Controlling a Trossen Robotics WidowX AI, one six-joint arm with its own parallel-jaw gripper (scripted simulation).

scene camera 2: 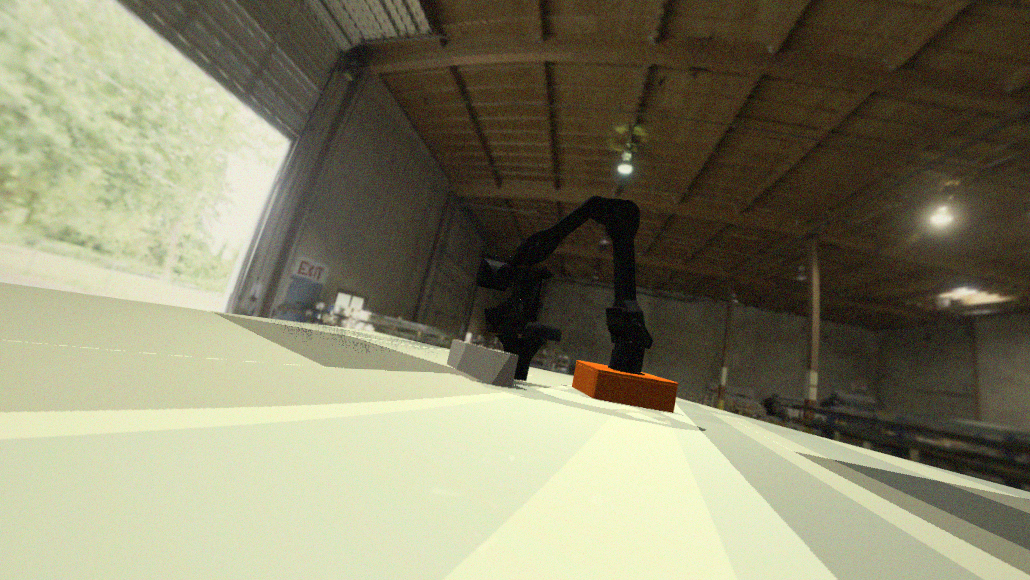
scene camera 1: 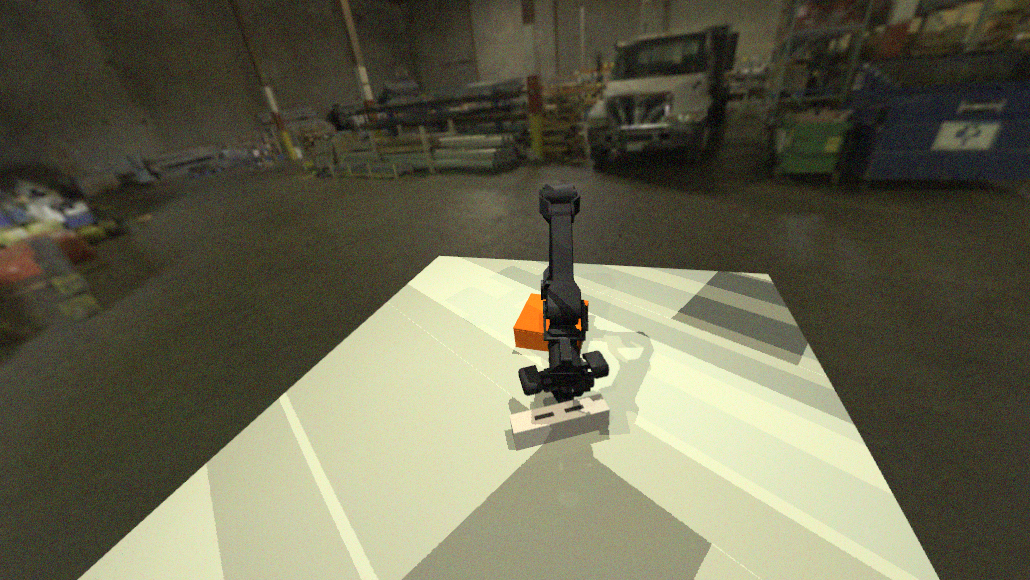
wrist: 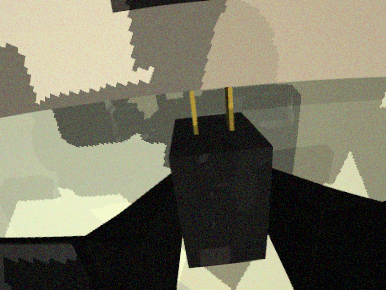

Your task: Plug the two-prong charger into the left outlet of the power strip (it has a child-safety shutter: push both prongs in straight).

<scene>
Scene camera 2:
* my gripper: 514,372
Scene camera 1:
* my gripper: 563,397
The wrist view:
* my gripper: 215,177
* black two-prong charger: 221,166, held by my gripper
</scene>
